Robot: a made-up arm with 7 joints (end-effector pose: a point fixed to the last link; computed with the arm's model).
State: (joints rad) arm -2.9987 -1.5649 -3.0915 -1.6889 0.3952 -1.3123 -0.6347
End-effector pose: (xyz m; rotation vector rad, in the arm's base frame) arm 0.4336 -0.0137 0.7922 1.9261 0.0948 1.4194
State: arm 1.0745 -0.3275 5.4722 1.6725 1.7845 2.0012 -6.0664
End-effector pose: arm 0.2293 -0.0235 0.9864 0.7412 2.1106 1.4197
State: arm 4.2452 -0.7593 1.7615 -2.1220 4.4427 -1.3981 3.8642
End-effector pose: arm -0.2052 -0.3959 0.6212 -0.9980 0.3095 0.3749
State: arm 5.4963 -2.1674 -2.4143 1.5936 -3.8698 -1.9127 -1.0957
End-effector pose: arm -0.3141 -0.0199 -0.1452 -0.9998 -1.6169 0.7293
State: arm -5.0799 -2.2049 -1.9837 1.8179 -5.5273 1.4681 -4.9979
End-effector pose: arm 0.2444 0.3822 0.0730 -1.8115 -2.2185 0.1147
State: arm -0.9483 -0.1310 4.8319 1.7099 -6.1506 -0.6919 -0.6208
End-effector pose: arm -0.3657 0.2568 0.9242 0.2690 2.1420 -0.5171
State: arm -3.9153 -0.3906 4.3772 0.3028 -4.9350 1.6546 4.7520
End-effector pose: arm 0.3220 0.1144 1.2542 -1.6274 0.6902 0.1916
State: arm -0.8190 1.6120 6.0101 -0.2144 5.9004 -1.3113 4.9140
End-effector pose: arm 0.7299 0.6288 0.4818 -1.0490 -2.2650 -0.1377
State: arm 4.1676 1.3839 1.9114 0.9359 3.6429 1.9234 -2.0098
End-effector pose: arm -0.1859 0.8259 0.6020 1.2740 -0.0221 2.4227
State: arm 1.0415 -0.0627 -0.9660 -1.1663 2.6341 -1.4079 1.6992
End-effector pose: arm -0.3898 0.0822 1.1460 2.0461 1.9029 -0.7497
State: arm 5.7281 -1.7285 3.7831 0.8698 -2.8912 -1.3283 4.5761
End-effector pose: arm -0.7329 -0.1768 -0.0135 0.4945 -1.2630 1.7228
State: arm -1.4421 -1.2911 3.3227 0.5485 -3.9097 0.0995 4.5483
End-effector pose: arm -0.1791 -0.9828 0.4179 -0.3728 1.5998 1.7122
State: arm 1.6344 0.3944 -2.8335 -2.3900 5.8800 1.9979 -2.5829
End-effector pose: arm -0.1417 -0.3810 0.5762 -0.3735 2.4499 0.6013
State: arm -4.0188 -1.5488 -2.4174 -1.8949 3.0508 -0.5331 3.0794
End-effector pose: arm 0.0399 0.5330 0.7425 2.1061 1.0622 0.1351
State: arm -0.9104 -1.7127 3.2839 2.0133 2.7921 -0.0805 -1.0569
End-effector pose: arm -0.2192 -0.1829 -0.0919 -0.2114 -0.8684 2.4833
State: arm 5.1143 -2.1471 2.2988 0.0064 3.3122 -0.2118 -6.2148
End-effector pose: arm -0.3182 -0.7917 -0.2087 -0.5513 -0.9288 -2.3223
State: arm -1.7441 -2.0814 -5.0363 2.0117 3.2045 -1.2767 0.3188
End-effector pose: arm 0.4042 -0.2434 0.3105 1.9908 -0.4242 0.6595
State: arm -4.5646 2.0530 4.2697 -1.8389 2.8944 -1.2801 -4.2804
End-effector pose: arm -0.4548 -0.3072 -0.0210 -1.3502 -0.3226 -1.8231
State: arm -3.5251 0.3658 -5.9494 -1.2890 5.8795 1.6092 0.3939
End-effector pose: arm 0.0921 -0.0885 1.1885 0.2931 2.4592 0.8503
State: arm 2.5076 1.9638 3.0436 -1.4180 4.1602 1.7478 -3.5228
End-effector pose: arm -0.3213 -0.2026 -0.2031 1.2061 1.5183 -1.1072
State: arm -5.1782 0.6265 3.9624 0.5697 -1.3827 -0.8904 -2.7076
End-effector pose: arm 0.3988 -0.3253 1.2026 2.0945 -1.0730 -1.8000
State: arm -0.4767 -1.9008 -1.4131 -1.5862 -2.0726 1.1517 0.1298
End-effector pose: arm -0.1976 -0.5940 0.1045 -0.7723 -0.6268 1.8571
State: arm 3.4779 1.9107 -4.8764 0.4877 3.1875 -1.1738 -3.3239
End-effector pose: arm -0.7025 0.5462 0.0561 1.4122 -0.4776 -0.2201
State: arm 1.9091 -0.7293 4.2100 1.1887 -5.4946 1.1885 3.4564
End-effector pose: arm 0.5478 0.3898 0.7832 -1.4340 -0.2852 0.7732
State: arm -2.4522 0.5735 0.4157 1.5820 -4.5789 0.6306 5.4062
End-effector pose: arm -0.3257 0.6095 0.6286 1.3639 0.0437 -0.3873
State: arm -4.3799 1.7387 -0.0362 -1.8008 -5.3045 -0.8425 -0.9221
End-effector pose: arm -0.1574 -0.4589 0.7404 1.2470 -1.9400 -0.2639
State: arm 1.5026 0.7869 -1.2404 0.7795 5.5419 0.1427 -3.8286
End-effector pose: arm 0.3558 -0.6944 0.9228 1.7183 -1.6613 -1.6572
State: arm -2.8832 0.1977 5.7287 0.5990 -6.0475 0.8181 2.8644
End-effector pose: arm -0.4627 -0.0001 1.2079 2.1225 0.3572 2.1901
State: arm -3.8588 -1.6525 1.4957 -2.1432 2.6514 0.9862 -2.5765
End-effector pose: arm 0.4054 -0.0754 0.2836 -1.0424 0.6976 -0.3919
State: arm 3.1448 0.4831 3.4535 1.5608 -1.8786 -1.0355 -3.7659
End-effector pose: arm 0.1006 -0.2004 1.0399 -1.2425 1.2093 1.7415
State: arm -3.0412 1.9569 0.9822 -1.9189 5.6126 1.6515 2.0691
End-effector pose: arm -0.5465 -0.2764 0.3766 -1.0444 -0.5636 -2.6233
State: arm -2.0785 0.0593 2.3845 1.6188 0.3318 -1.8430 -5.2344
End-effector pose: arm 0.3638 -0.0690 1.0043 2.2590 -1.7233 0.5498
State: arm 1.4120 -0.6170 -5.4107 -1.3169 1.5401 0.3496 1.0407
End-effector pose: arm 0.2014 0.7021 0.7381 1.1638 0.9616 -1.7618
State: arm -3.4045 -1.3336 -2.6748 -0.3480 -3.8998 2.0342 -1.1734
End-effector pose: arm 0.7761 0.2443 0.7669 -1.5384 1.4547 -0.1650
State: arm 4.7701 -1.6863 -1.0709 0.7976 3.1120 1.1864 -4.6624
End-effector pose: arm -0.2540 -0.9072 0.4139 -1.0434 1.2182 1.9344
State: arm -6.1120 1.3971 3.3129 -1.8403 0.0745 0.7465 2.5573
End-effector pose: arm 0.5356 -0.1658 0.0136 -0.8555 0.0083 2.3719
